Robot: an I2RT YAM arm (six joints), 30 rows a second.
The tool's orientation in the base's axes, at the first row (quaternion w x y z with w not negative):
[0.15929, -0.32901, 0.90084, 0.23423]
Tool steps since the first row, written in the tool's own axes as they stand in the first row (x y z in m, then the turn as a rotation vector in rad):
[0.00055, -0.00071, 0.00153, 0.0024, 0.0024, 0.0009]
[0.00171, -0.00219, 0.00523, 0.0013, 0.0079, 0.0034]
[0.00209, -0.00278, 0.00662, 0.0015, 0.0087, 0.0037]
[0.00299, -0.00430, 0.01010, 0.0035, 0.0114, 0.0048]
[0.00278, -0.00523, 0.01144, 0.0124, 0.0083, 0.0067]
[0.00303, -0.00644, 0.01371, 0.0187, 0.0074, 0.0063]
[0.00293, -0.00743, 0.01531, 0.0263, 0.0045, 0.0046]
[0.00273, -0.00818, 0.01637, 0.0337, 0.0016, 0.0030]
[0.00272, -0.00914, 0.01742, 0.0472, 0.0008, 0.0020]
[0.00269, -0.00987, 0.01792, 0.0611, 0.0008, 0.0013]
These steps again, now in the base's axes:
[0.00027, 0.00004, -0.00175, -0.0032, 0.0008, -0.0011]
[0.00090, 0.00039, -0.00584, -0.0058, 0.0064, -0.0009]
[0.00120, 0.00053, -0.00736, -0.0064, 0.0070, -0.0010]
[0.00202, 0.00087, -0.01116, -0.0095, 0.0084, -0.0020]
[0.00297, 0.00106, -0.01249, -0.0137, 0.0027, -0.0085]
[0.00390, 0.00131, -0.01489, -0.0178, -0.0014, -0.0112]
[0.00485, 0.00154, -0.01650, -0.0217, -0.0082, -0.0140]
[0.00563, 0.00170, -0.01754, -0.0254, -0.0148, -0.0169]
[0.00642, 0.00161, -0.01872, -0.0349, -0.0229, -0.0222]
[0.00700, 0.00140, -0.01936, -0.0451, -0.0304, -0.0278]

